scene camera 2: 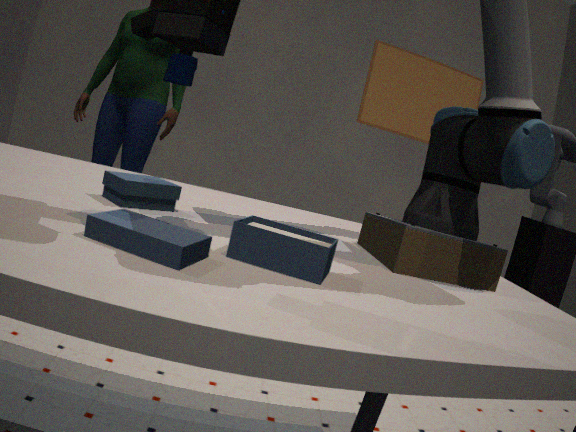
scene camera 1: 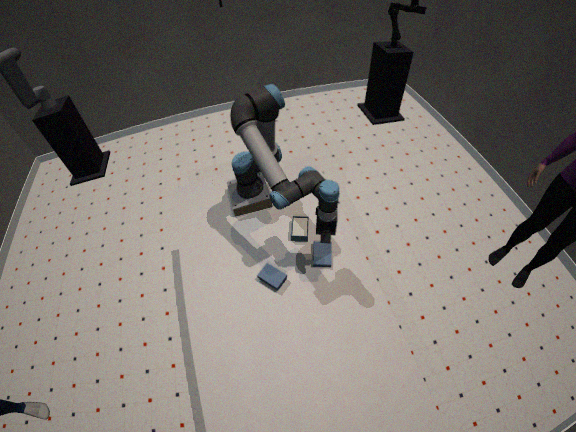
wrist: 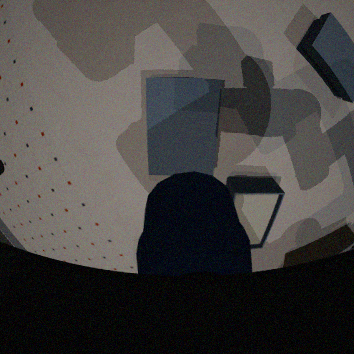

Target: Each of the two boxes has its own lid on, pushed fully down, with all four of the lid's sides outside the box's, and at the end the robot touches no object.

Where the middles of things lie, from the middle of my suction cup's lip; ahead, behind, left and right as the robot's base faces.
Right now my suction cup is 1 cm past the larger blue-grey lid (scene camera 2: 173, 246) and 21 cm above it. Round my suction cup: smaller blue-grey lid (scene camera 2: 125, 183): 5 cm ahead, 27 cm to the right, 19 cm below.
